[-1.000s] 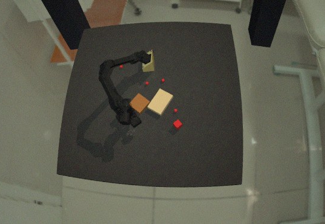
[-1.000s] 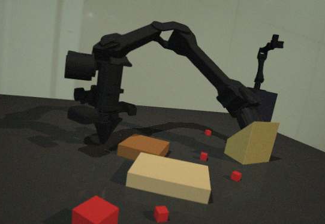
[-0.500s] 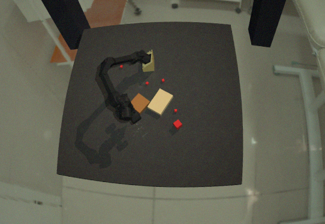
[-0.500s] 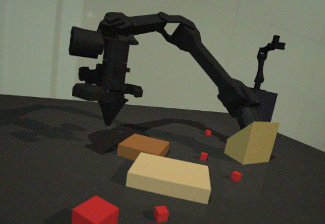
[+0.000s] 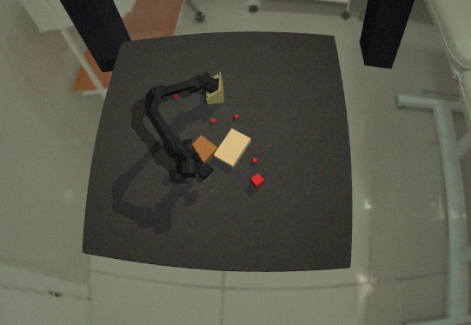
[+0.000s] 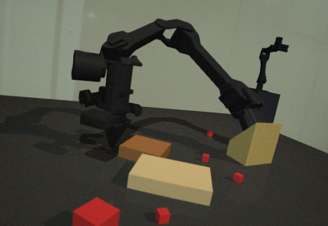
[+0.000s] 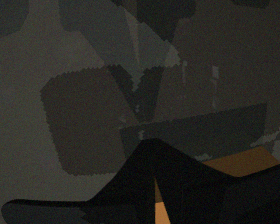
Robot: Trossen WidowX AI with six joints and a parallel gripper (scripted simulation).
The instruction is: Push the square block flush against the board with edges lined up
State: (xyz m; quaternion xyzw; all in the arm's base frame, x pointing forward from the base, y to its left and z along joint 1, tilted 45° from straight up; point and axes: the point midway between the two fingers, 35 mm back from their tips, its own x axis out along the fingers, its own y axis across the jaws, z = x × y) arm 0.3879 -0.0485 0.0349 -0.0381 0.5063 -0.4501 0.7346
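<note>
The square brown block lies 80 mm behind my gripper tip and 20 mm to the left of it. From my gripper tip the other things lie so: red cube 270 mm to the left, 60 mm ahead, 10 mm above; then cream board 150 mm to the left, 100 mm behind.
</note>
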